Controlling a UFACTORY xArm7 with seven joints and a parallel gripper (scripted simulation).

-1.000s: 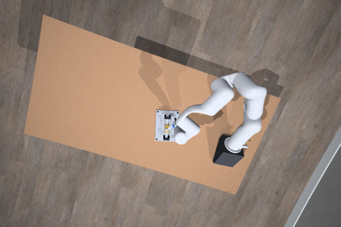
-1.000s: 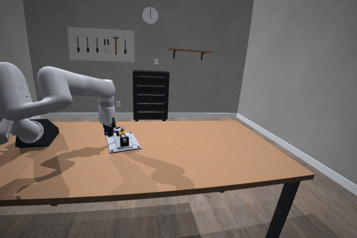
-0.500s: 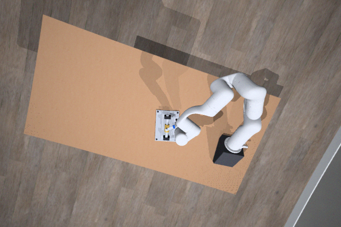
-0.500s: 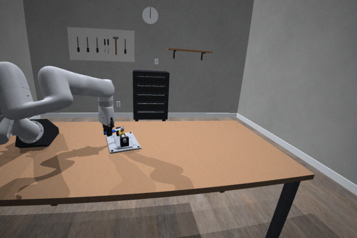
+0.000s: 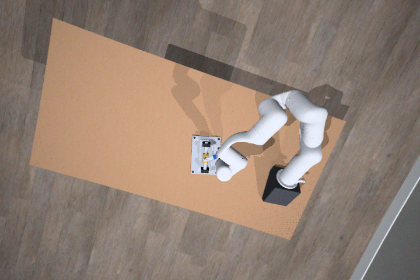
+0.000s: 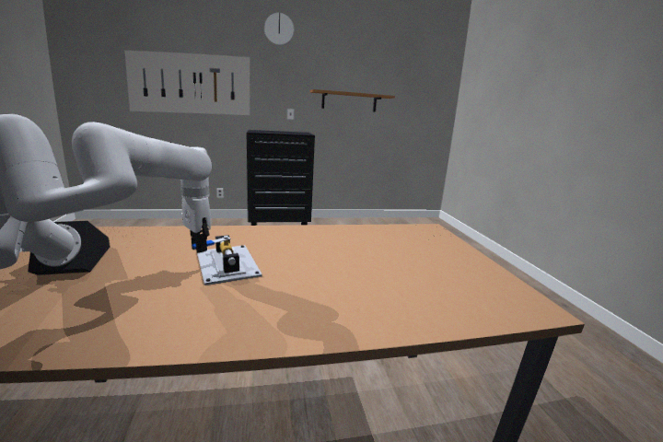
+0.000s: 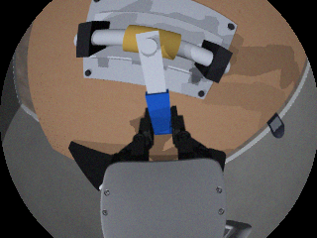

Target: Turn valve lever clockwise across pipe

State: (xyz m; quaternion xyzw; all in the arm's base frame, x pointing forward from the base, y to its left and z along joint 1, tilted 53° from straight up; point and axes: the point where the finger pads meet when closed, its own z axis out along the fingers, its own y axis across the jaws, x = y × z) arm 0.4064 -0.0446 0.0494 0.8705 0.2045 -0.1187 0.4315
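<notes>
The lever lies 5 cm ahead of my hand and 3 cm to the left of it.
</notes>
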